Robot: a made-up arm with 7 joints.
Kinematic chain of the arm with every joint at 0, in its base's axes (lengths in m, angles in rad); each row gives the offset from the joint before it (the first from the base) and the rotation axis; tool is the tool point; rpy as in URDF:
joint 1: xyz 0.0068 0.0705 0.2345 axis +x
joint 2: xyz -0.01 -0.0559 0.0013 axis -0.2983 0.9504 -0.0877
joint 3: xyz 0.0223 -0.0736 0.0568 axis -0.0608 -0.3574 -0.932
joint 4: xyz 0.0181 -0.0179 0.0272 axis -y
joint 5: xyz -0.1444 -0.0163 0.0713 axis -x
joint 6: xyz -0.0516 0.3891 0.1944 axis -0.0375 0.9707 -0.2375
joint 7: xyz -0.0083 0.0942 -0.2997 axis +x
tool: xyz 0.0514 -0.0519 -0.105 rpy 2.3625 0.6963 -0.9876
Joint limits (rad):
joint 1: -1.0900..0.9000
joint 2: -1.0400..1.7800
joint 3: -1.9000..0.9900
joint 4: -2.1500..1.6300
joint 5: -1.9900..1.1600
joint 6: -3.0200..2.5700
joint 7: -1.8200..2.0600
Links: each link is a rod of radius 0.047 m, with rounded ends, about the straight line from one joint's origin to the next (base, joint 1, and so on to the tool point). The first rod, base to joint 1, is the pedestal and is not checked.
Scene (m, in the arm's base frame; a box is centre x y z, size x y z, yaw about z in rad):
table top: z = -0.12
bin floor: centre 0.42 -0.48 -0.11 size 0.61 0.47 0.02 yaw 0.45
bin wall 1: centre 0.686 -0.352 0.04 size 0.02 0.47 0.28 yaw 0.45
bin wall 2: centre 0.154 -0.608 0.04 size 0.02 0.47 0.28 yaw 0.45
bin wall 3: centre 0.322 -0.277 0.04 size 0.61 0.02 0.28 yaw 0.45
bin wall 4: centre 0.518 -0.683 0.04 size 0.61 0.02 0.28 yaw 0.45
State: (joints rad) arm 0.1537 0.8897 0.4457 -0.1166 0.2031 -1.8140 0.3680
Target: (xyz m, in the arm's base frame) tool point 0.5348 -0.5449 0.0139
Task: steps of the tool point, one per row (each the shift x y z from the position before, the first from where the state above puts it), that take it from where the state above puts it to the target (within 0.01 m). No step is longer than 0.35 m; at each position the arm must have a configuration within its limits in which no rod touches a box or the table.
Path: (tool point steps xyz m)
1: 0.1574 -0.1493 0.1939
2: 0.0684 -0.2579 0.1413
3: -0.0431 -0.3092 0.0349
4: -0.1507 -0.2752 -0.0960
5: 0.0000 0.0000 -0.3397

